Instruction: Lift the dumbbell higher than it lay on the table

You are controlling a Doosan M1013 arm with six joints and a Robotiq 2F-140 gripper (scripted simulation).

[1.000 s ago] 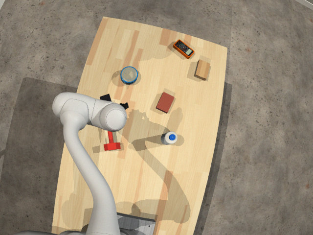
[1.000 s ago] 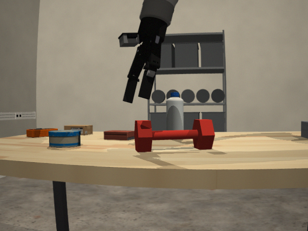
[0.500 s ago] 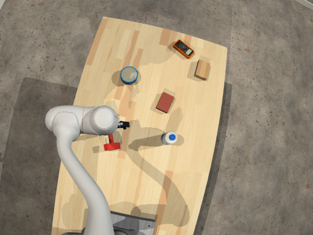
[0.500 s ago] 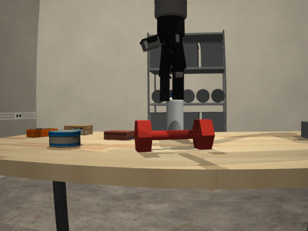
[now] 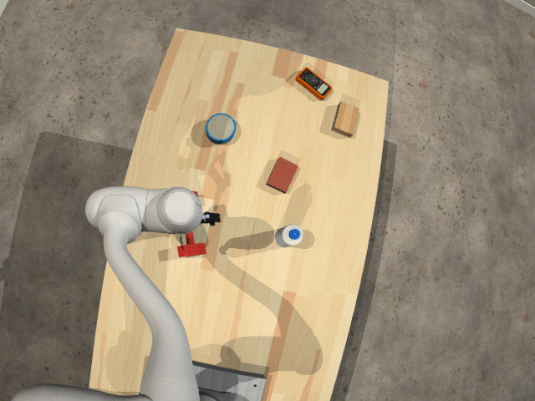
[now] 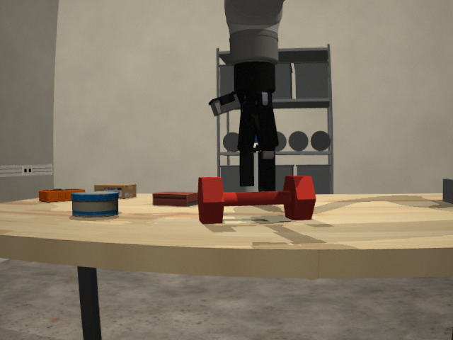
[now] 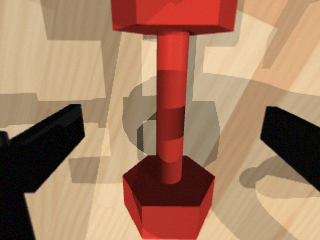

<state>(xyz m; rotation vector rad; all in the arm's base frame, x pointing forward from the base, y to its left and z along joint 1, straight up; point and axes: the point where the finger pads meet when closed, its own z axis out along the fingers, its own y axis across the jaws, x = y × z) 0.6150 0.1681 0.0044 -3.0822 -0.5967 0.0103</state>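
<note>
Now: the red dumbbell 30 mm below my hand.
</note>
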